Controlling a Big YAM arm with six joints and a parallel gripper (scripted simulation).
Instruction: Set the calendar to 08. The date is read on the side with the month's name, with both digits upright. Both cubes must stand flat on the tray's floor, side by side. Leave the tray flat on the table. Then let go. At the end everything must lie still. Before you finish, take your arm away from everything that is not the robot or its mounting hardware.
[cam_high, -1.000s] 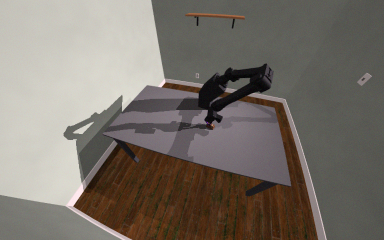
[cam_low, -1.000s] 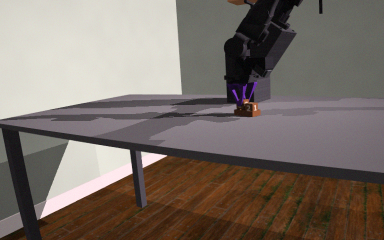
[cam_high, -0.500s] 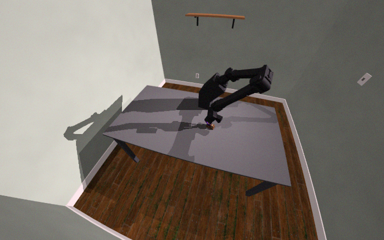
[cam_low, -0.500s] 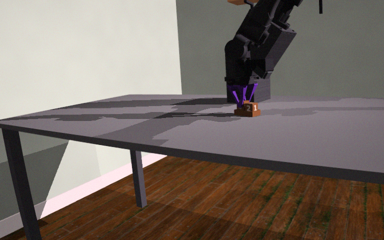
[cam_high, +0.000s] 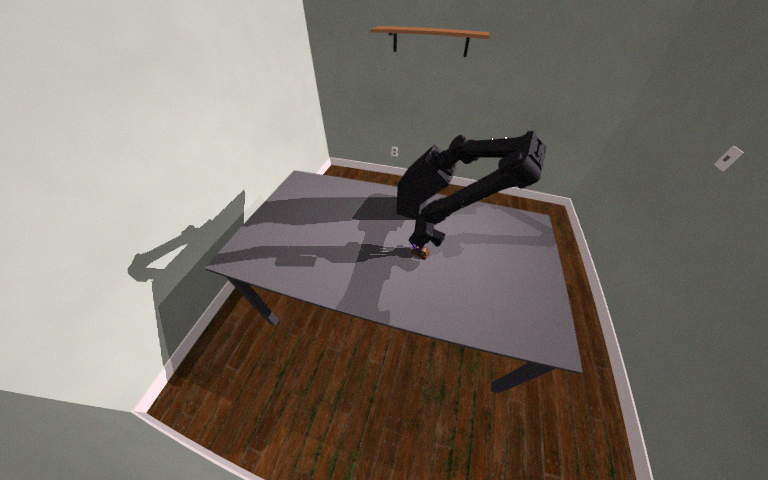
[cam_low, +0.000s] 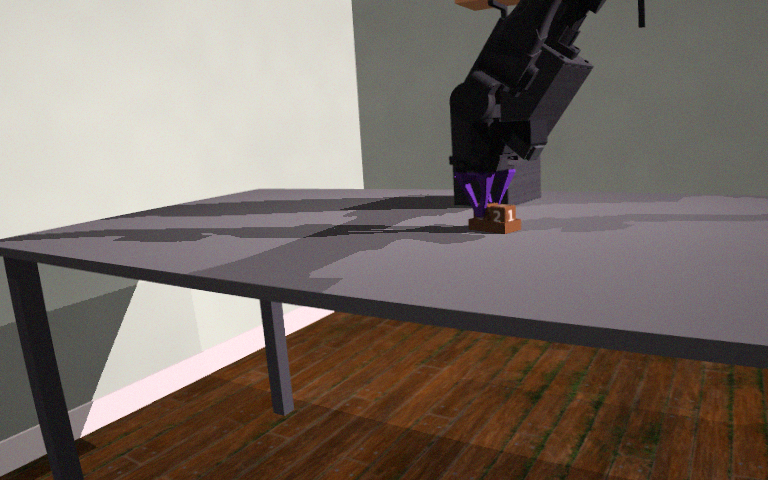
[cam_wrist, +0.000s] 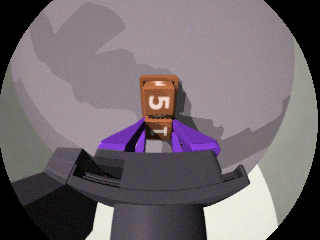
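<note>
Now: the brown digit cube right at my hand. From my hand the other things lie so: brown calendar tray (20 mm to the left, 20 mm below, 10 mm ahead).
</note>
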